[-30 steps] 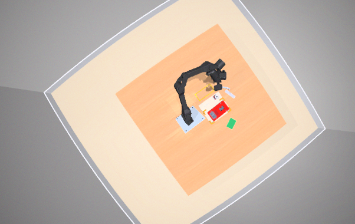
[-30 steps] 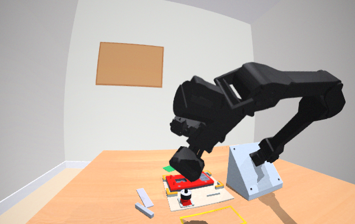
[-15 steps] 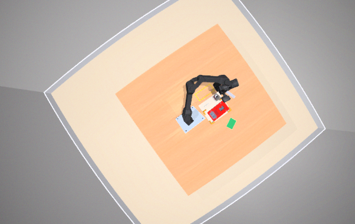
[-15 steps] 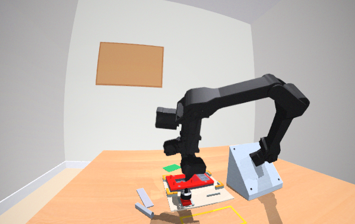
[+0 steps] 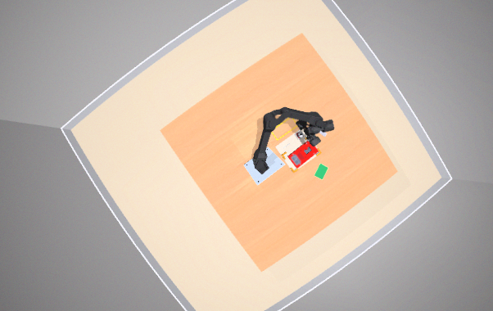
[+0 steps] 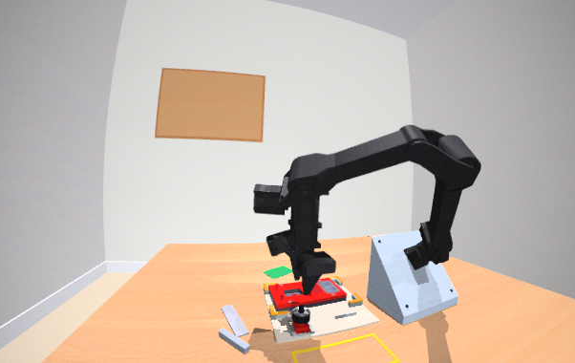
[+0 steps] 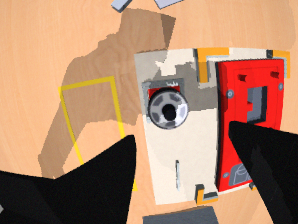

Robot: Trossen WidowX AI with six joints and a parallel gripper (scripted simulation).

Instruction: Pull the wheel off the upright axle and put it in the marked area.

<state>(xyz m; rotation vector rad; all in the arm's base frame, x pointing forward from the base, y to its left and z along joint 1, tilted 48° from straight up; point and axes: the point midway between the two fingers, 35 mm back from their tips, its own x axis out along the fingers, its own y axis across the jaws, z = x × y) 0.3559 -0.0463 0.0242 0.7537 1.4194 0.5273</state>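
The upright axle is 70 mm below my gripper tip. From my gripper tip the other things lie so: wheel 70 mm below.
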